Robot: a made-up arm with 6 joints.
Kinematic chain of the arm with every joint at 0, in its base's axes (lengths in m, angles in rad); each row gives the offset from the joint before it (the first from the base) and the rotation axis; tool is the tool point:
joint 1: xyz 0 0 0.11 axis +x
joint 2: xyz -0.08 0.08 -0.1 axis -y
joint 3: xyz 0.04 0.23 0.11 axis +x
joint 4: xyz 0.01 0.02 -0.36 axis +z
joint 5: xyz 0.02 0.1 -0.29 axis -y
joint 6: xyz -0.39 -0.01 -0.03 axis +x
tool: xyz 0.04 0 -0.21
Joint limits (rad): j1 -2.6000..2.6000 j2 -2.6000..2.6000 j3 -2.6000..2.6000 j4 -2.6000..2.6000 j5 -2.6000..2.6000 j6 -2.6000..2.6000
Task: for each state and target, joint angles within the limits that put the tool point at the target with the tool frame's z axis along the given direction. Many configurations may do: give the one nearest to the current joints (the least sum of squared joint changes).
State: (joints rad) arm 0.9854 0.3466 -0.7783 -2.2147 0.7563 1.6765
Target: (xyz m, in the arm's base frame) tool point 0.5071 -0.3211 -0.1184 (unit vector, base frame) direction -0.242 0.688 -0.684
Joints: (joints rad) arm 0.5180 0.8218 -1.0523 -2.1280 0.5464 1.5739
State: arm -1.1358 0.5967 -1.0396 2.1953 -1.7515 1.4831
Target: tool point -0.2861 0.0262 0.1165 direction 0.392 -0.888 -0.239
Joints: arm -1.3654 0.2323 -1.2634 2.4915 -2.0809 1.0398
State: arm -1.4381 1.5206 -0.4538 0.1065 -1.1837 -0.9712
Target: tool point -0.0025 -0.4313 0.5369 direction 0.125 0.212 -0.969
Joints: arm -1.6003 1.4539 -1.2697 0.0879 -0.3103 -0.3614
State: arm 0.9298 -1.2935 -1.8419 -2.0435 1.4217 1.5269
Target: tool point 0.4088 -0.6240 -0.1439 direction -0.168 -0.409 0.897
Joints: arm 1.0566 -0.4155 -2.3852 -1.2603 1.4505 2.3373
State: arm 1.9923 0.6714 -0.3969 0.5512 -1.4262 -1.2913
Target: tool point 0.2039 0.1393 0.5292 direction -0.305 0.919 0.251
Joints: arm 1.3073 1.0501 -0.0104 1.2613 -2.1868 -1.3273
